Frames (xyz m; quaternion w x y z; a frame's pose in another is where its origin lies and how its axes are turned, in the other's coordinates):
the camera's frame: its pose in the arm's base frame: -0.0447 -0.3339 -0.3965 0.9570 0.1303 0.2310 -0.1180
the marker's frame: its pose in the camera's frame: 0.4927 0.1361 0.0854 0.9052 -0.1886 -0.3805 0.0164
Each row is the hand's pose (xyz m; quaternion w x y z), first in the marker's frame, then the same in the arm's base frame.
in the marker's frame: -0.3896 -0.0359 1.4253 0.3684 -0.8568 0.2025 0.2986
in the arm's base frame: -0.2686 0.0422 0.7087 0.3288 -0.8990 0.2630 0.1205
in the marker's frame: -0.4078 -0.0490 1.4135 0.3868 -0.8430 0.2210 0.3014
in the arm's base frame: -0.2858 0.0299 0.6947 0.3510 -0.8860 0.2777 0.1214
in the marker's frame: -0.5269 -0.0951 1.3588 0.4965 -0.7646 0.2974 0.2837
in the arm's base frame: -0.3950 -0.0076 0.6174 0.4753 -0.8106 0.3283 0.0960
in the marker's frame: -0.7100 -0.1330 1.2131 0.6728 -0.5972 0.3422 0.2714
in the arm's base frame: -0.5406 -0.0476 0.4347 0.6704 -0.6587 0.3309 0.0848
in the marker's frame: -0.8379 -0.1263 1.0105 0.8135 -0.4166 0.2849 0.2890
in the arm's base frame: -0.6104 -0.0669 0.2062 0.8211 -0.5042 0.2400 0.1187
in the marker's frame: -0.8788 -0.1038 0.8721 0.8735 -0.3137 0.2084 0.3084
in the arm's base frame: -0.6103 -0.0704 0.0602 0.8822 -0.4195 0.1490 0.1537
